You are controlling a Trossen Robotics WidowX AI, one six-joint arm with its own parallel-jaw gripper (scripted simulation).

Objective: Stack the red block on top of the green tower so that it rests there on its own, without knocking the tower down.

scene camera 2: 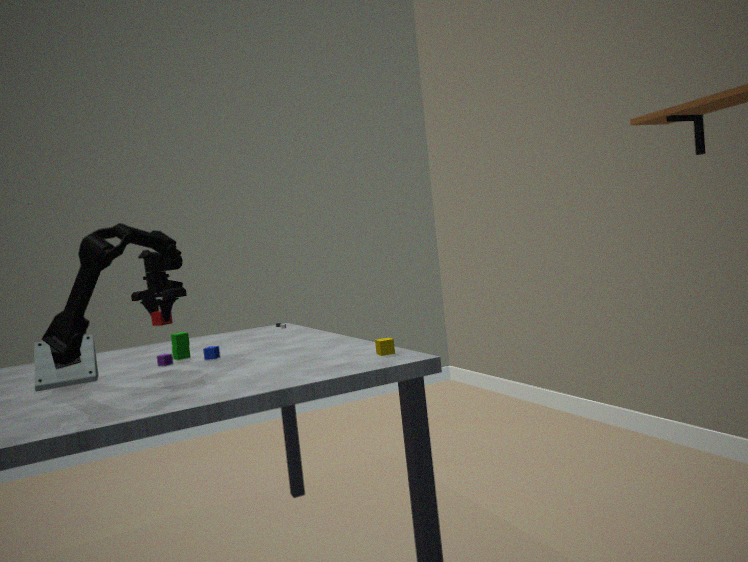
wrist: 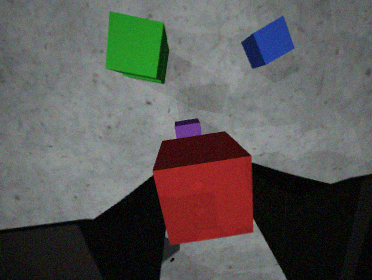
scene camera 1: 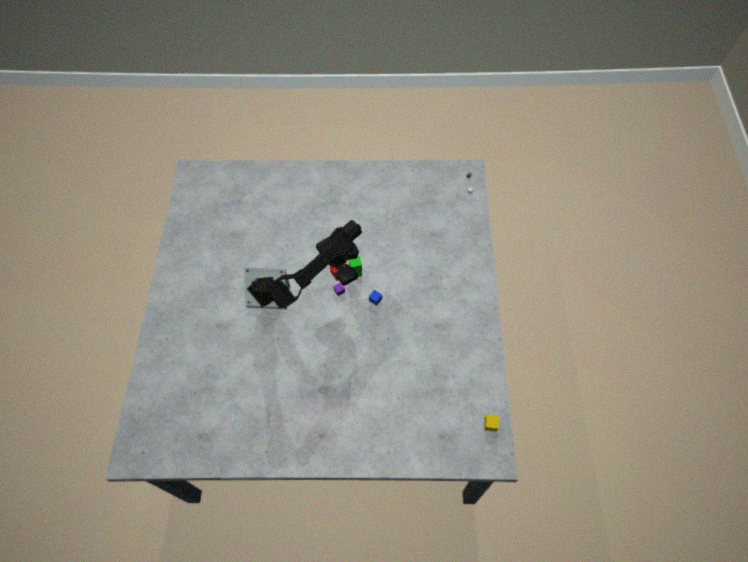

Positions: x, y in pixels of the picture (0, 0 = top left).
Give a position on a blue block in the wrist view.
272, 41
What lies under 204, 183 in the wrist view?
A red block.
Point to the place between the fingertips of my gripper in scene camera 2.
At 162, 322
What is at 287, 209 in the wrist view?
My gripper.
